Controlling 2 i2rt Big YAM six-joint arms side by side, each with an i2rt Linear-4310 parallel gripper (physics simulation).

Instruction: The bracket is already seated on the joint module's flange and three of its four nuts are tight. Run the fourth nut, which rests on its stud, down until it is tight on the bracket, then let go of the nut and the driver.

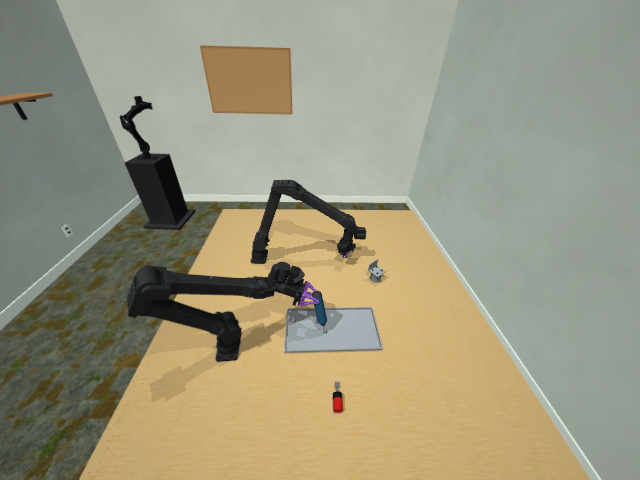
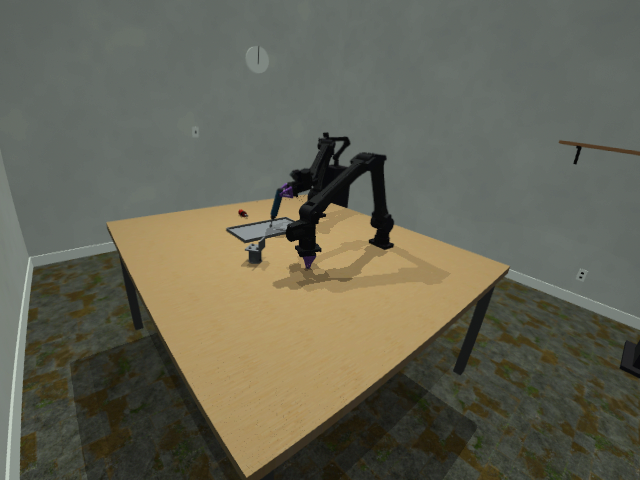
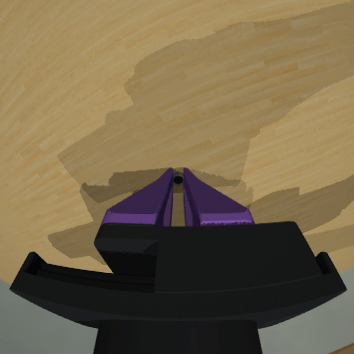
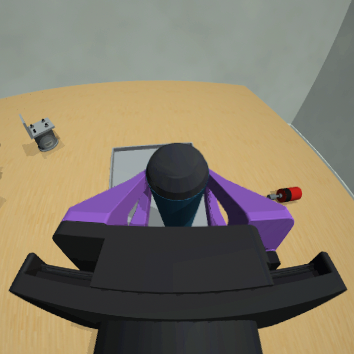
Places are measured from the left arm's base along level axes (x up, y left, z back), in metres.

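Pixels of known places: left gripper, fingertip midpoint: (image 1: 344, 257) (image 2: 307, 268) (image 3: 177, 174); right gripper, fingertip midpoint: (image 1: 319, 298) (image 2: 278, 194) (image 4: 177, 174); left arm's base at its link origin: (image 1: 259, 257) (image 2: 380, 244); right arm's base at its link origin: (image 1: 229, 347).
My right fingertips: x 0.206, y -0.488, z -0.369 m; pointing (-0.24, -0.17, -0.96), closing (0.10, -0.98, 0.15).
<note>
For each thing: its top centre in the pictures, then the offset to it from my right fingertips. Level surfaces: height alone.
- upright joint module at its top centre: (image 4: 37, 123) (image 2: 255, 245) (image 1: 377, 269) dx -0.132, dy +0.326, dz -0.318 m
- small dark-centred nut at its top centre: (image 3: 177, 180) dx -0.200, dy +0.508, dz -0.157 m
- blue driver at its top centre: (image 4: 193, 131) (image 1: 322, 295) (image 2: 276, 188) dx +0.035, dy -0.009, dz -0.008 m
- grey tray at its top centre: (image 4: 164, 214) (image 1: 331, 327) (image 2: 267, 227) dx -0.190, dy -0.004, dz -0.060 m
- red driver at its top centre: (image 4: 287, 190) (image 1: 337, 394) (image 2: 243, 211) dx -0.172, dy -0.294, dz -0.073 m
- table at its surface level: dx -0.206 m
The grey bracket (image 1: 377, 270) (image 2: 252, 247) (image 4: 42, 128) sits on the upright joint module (image 1: 375, 279) (image 2: 254, 256) (image 4: 47, 142). Several dark stud or nut spots show on its plate; how tight they are cannot be told. My left gripper (image 1: 345, 254) (image 2: 308, 267) (image 3: 177, 174) points down low over the table, away from the bracket, its fingertips shut on a small dark-centred nut (image 3: 178, 179). My right gripper (image 1: 316, 296) (image 2: 280, 192) (image 4: 177, 174) is shut on the blue driver (image 1: 321, 310) (image 2: 276, 205) (image 4: 179, 209) near its black cap. The driver hangs steeply, tip down, over the tray.
The grey tray (image 1: 356, 349) (image 2: 247, 240) (image 4: 111, 167) lies under the blue driver. A red driver (image 1: 337, 402) (image 2: 241, 212) (image 4: 290, 194) lies on the table (image 1: 439, 413) (image 2: 320, 330) beyond the tray from the bracket. The left arm's wrist stands beside the joint module.
</note>
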